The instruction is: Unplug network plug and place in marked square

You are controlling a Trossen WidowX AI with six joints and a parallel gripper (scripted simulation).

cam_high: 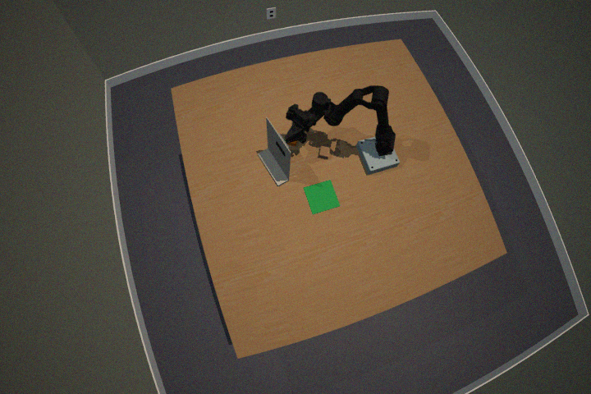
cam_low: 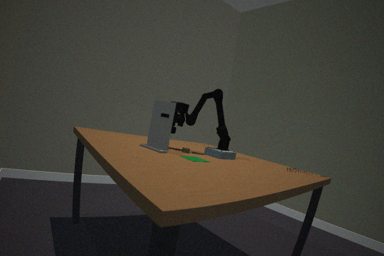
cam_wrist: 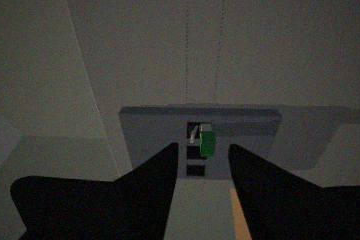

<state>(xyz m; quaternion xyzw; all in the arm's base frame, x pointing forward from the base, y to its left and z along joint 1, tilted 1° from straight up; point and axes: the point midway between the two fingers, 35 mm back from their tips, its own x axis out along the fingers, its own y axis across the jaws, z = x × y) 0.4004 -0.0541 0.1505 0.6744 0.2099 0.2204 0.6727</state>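
Now: gripper tip 2 cm short of the network plug and 1 cm to the right of it. From my gripper tip the other things lie so: grey upright panel: 7 cm below, 3 cm ahead, 2 cm to the left; brown block: 18 cm below, 17 cm behind; orange block: 18 cm below, 9 cm to the right, 5 cm behind.
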